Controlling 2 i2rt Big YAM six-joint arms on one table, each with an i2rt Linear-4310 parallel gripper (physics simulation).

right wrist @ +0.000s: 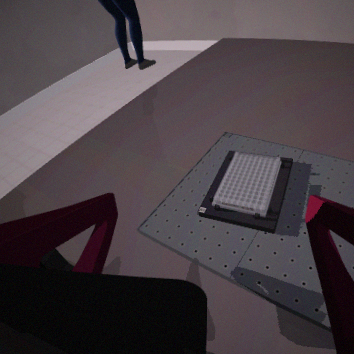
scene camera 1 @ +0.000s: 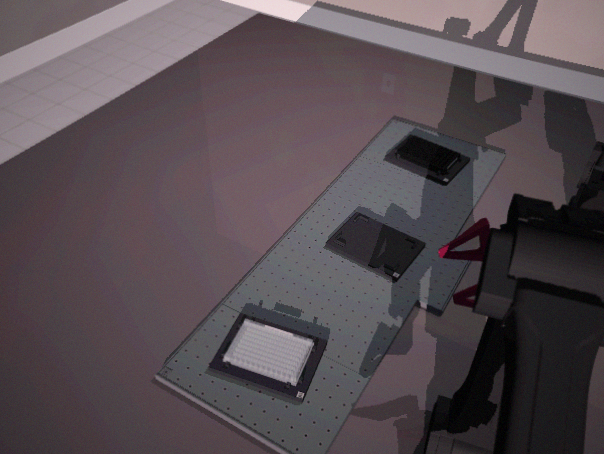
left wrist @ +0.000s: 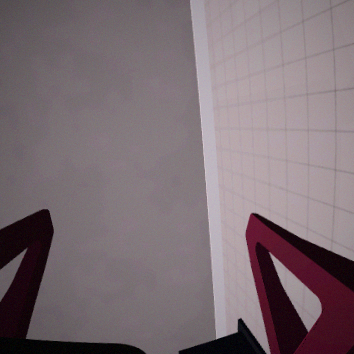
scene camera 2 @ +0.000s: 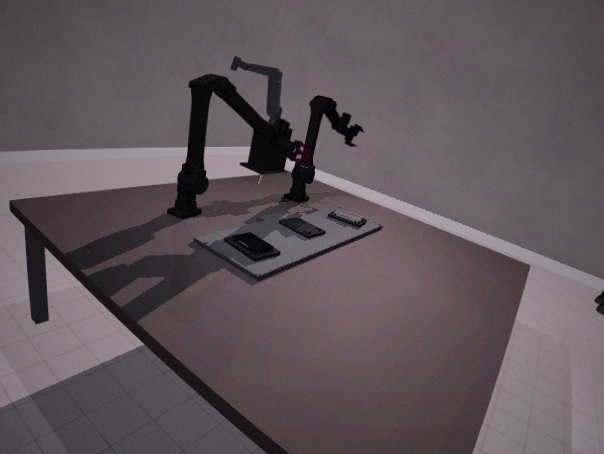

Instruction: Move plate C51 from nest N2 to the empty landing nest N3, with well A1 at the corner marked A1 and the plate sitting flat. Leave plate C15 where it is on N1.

Labels:
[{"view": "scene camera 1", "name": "my right gripper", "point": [445, 275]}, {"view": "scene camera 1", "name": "white well plate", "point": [281, 355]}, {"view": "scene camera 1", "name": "black plate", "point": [434, 157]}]

